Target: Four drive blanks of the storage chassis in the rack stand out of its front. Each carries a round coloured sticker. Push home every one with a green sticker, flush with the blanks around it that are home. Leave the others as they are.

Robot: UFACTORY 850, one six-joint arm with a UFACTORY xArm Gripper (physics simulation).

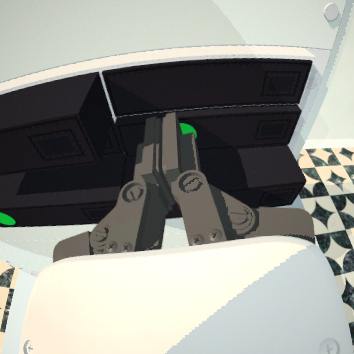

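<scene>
The middle right blank [230, 131] has a green sticker [188, 130], partly hidden by a finger. A narrow strip of its top shows, so it stands out slightly from the flush blank [200, 87] above. My gripper [168, 133] is shut and empty, its tips at this blank's face just left of the sticker; contact cannot be told. The lower left blank [55, 212] stands out, with a green sticker [6, 218] at the left edge. The upper left blank [50, 110] stands far out; no sticker shows on it. The lower right blank [270, 170] stands out, partly behind the fingers.
The pale chassis top [125, 30] runs above the blanks, with its light front edge [200, 51] along them. A pale rack side [330, 90] with a round knob [331, 11] stands at the right. Patterned floor [325, 200] shows at the lower right.
</scene>
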